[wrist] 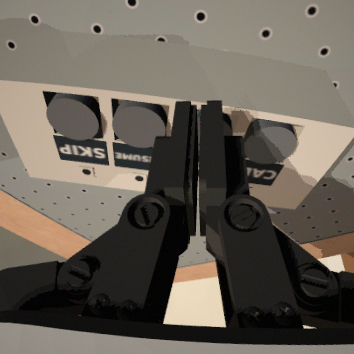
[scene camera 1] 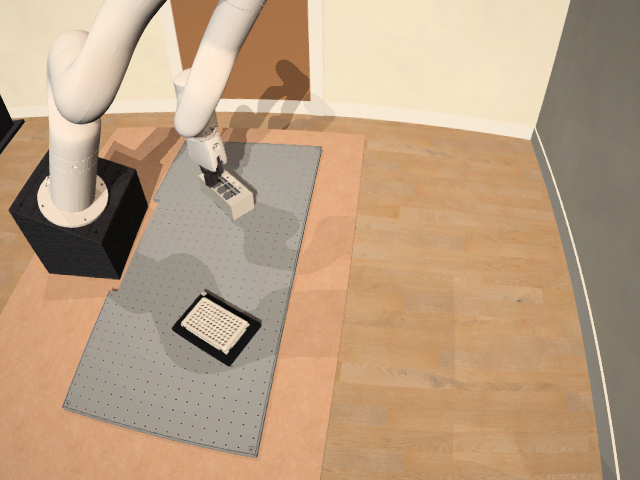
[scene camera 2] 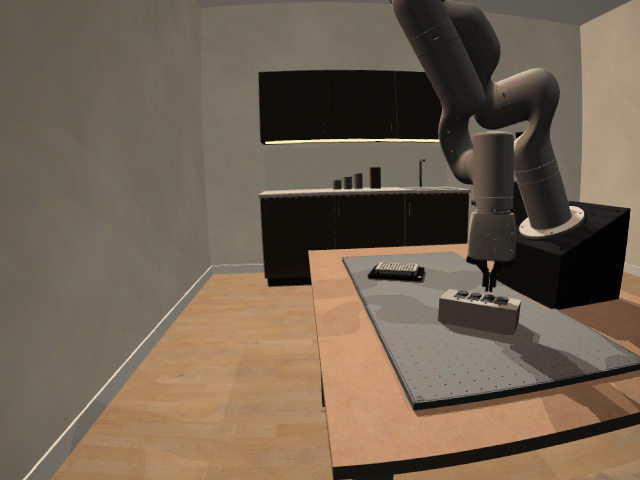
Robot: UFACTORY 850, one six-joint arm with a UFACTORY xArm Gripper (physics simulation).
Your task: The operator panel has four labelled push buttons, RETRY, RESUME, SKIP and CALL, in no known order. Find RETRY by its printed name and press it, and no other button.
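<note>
The cream operator panel [scene camera 1: 241,207] [scene camera 2: 477,314] [wrist: 25,115] stands on the pegboard. In the wrist view, the SKIP button [wrist: 73,116] is at left, the partly covered RESUME label [wrist: 133,157] is under the RESUME button [wrist: 140,124], and the CALL button [wrist: 271,141] is at right. Between RESUME and CALL, another button [wrist: 227,124] is mostly hidden behind the fingers; its label is hidden, so RETRY cannot be read. My gripper [scene camera 1: 212,181] [scene camera 2: 488,288] [wrist: 199,130] is shut and empty, fingertips down at this button. Whether they touch it cannot be told.
A white well plate [scene camera 1: 214,323] [scene camera 2: 397,267] sits on a black holder [scene camera 1: 230,357] [scene camera 2: 379,277] on the grey pegboard [scene camera 1: 129,372] [scene camera 2: 439,377], away from the panel. The black robot base [scene camera 1: 82,253] [scene camera 2: 586,268] stands beside the pegboard.
</note>
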